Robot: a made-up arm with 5 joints.
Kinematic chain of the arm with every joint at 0, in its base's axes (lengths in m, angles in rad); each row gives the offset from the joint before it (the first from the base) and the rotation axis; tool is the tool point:
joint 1: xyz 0 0 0.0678 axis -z
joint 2: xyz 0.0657 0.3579 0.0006 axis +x
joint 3: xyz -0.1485 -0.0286 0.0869 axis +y
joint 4: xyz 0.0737 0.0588 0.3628 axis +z
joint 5: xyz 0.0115 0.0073 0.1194 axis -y
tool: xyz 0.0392 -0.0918 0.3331
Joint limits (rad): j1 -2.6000..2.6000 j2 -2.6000..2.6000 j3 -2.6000..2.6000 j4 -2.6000..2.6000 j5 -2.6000..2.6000
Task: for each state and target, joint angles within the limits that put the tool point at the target. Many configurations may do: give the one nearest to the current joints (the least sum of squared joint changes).
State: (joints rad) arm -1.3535 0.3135 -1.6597 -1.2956 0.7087
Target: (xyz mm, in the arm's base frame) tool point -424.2 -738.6 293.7
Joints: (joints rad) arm -1.5570 0.7422 -1.2425 -0.8712 1.1997
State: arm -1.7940 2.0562 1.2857 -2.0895 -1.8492
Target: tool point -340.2 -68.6 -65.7
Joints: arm -2.1032 2.1701 1.8484 -1.9506 -2.5414
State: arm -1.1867 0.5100 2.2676 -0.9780 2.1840
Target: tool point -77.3 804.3 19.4
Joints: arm -0.6026 0.4417 2.3324 -1.1841 1.5234
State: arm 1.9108 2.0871 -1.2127 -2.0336 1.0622
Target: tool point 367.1 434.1 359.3
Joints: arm 2.3171 1.7706 -1.3024 -1.8895 1.5480
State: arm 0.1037 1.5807 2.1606 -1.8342 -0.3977
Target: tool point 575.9 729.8 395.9
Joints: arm 0.2616 2.1218 2.5820 -1.9207 0.0249
